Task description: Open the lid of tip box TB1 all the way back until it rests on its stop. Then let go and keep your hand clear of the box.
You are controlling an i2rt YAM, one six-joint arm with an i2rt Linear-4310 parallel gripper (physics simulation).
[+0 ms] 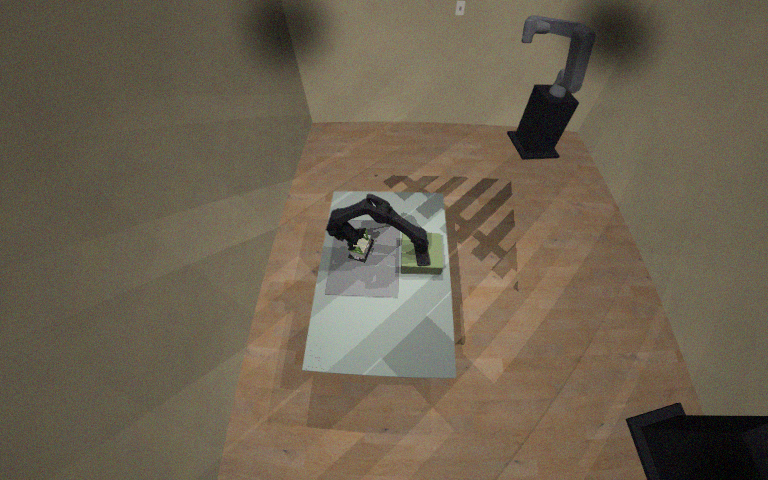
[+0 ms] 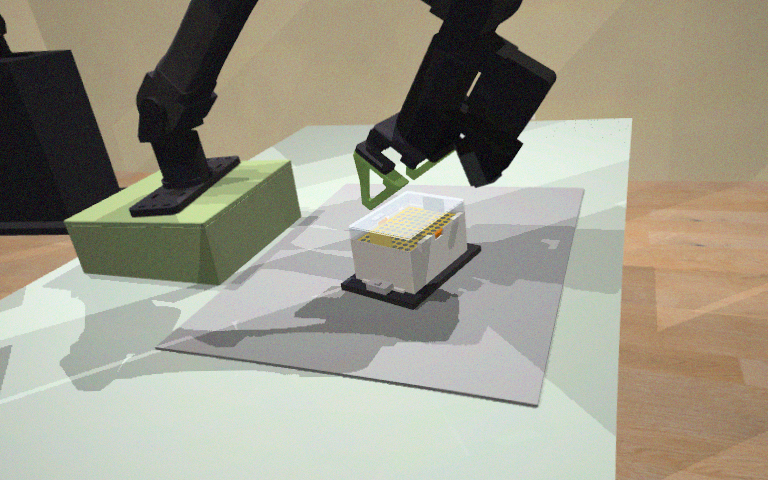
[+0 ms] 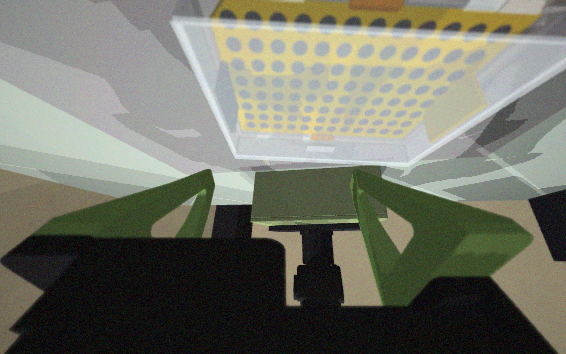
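Where they show: gripper, fingertip midpoint: (image 1: 365, 247) (image 2: 389, 191) (image 3: 282, 177); arm's base at its link origin: (image 1: 421, 249) (image 2: 191, 186) (image 3: 316, 225).
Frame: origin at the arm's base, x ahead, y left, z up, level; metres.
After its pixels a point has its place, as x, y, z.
Observation:
Tip box TB1 (image 1: 360, 249) (image 2: 385, 264) {0.314, -0.150, -0.047} has light grey walls and a yellow perforated tip deck. It stands on a dark base plate (image 2: 447, 277) {0.379, -0.119, -0.081}. Its clear lid (image 2: 368, 220) {0.290, -0.115, -0.007} (image 3: 320, 75) {0.365, -0.090, -0.007} lies down over the deck and looks closed. Orange marks show at the box's sides. My gripper (image 2: 389, 189) {0.303, -0.050, 0.004} (image 3: 282, 177) {0.303, -0.050, 0.004} is open, with its green fingers wide apart and no object between them. The fingertips are a little above the lid's edge on the arm-base side and look apart from it. No fingertip contact can be made out.
The box stands on a grey mat (image 1: 362, 285) {0.341, 0.139, -0.084} (image 2: 481, 362) {0.428, -0.272, -0.084} on a pale table (image 1: 339, 339) {0.477, 0.421, -0.087} (image 2: 283, 435) {0.270, -0.376, -0.088}. My arm's base is on a green block (image 1: 421, 270) {0.012, 0.106, -0.041} (image 2: 147, 254) {-0.012, -0.115, -0.050} (image 3: 305, 195) {0.106, -0.008, -0.038} beside the mat. Another arm on a black pedestal (image 1: 546, 121) stands farther off.

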